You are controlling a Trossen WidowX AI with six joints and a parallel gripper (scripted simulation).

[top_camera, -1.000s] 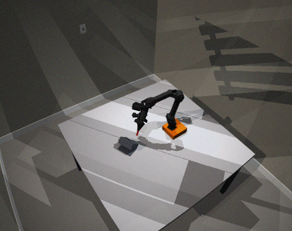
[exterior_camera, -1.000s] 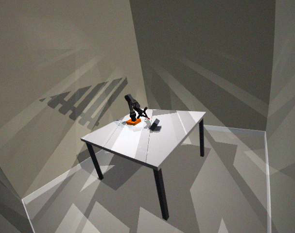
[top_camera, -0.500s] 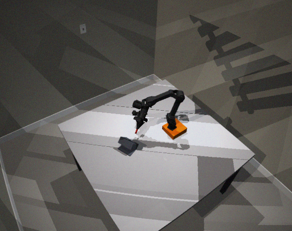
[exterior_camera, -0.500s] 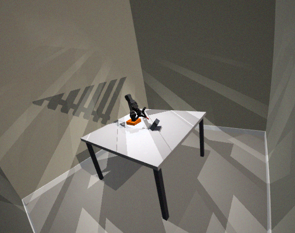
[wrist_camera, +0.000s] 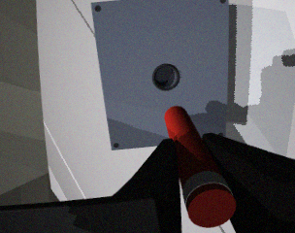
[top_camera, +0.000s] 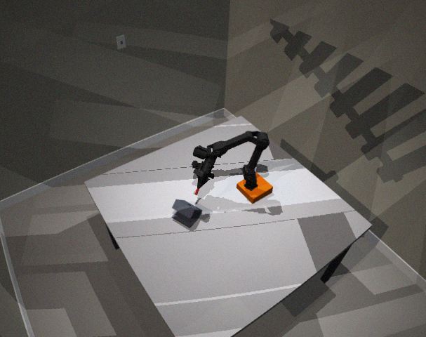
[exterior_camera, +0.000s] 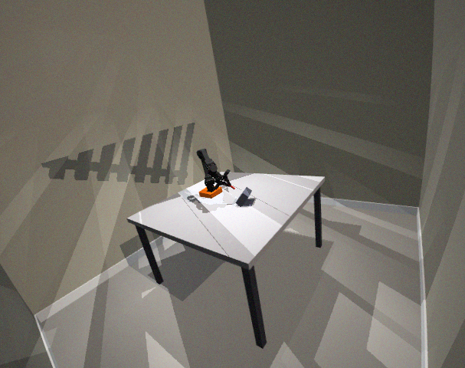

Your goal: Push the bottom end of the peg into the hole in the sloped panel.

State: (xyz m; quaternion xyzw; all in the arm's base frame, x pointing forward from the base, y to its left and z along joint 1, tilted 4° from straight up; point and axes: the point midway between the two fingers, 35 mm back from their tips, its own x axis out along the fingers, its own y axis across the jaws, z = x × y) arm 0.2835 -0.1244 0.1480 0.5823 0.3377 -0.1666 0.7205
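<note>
The grey sloped panel is 10 cm below my gripper tip, 10 cm ahead of it and 1 cm to the left of it. From my gripper tip the other things lie so: red peg: 1 cm behind, 1 cm above.
</note>
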